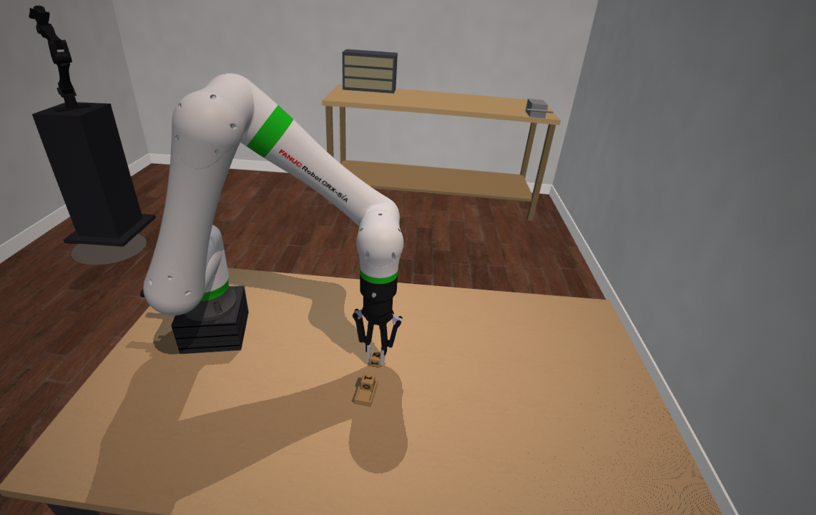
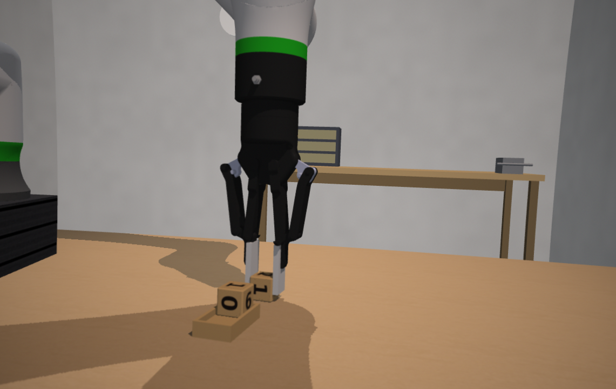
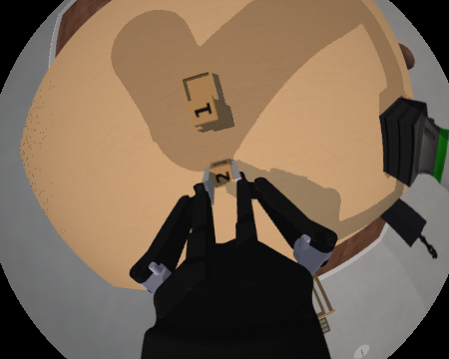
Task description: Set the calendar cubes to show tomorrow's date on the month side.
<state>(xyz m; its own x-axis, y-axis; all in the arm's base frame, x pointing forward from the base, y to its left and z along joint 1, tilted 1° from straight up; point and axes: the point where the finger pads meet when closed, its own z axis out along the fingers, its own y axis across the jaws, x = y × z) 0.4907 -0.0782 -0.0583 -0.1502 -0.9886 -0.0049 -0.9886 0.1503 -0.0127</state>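
The wooden tray lies 110 mm to the right of my hand, 30 mm below it and 20 mm behind it.
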